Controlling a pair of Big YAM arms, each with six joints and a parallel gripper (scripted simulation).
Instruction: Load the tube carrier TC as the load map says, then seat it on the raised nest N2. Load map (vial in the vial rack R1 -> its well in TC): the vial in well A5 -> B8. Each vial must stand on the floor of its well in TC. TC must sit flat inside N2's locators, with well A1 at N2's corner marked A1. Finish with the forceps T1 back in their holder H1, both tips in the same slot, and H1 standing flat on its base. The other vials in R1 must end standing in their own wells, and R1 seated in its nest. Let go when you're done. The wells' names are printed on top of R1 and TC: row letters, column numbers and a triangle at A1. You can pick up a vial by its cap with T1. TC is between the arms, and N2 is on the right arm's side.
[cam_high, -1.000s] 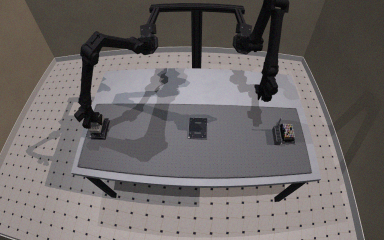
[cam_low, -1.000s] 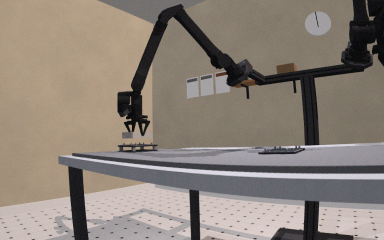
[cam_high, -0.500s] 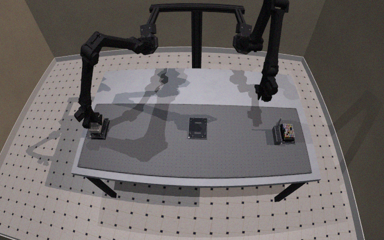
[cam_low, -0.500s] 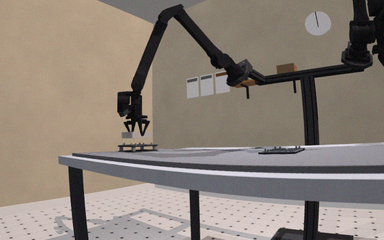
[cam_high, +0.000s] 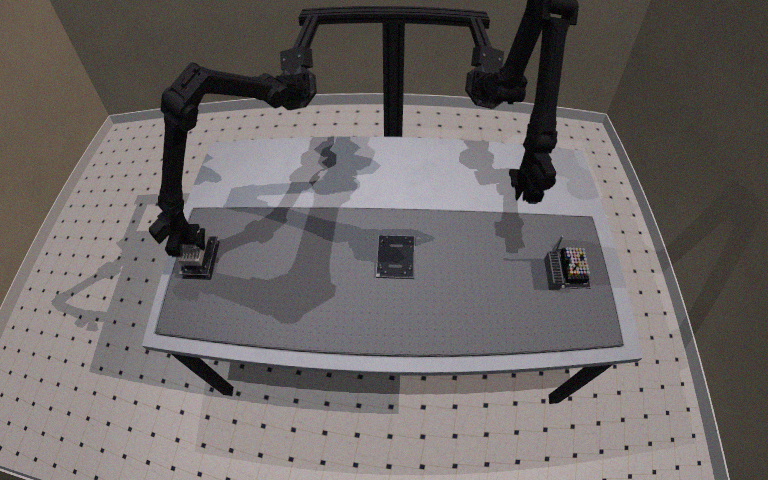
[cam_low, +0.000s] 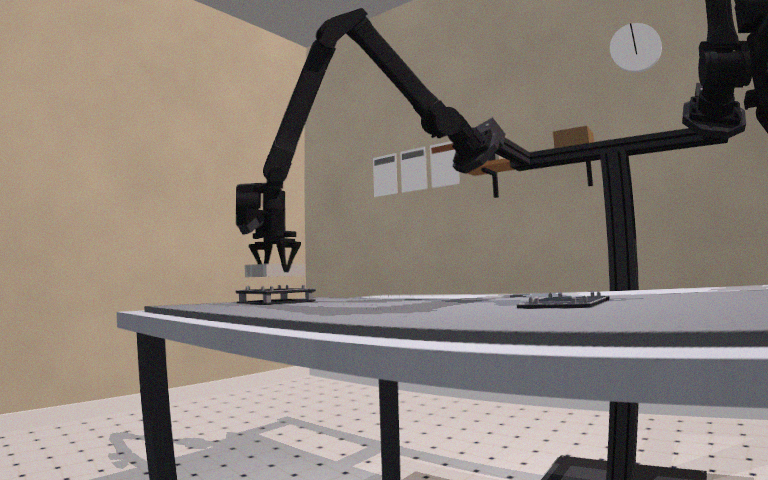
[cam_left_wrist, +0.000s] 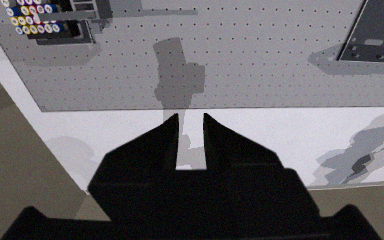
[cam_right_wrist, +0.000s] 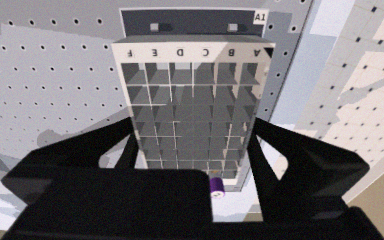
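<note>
Right now the tube carrier TC is right at my right hand. Also, from my right hand: holder h1 (1240 mm to the left, 80 mm ahead, 70 mm below); raised nest n2 (60 mm below).
</note>
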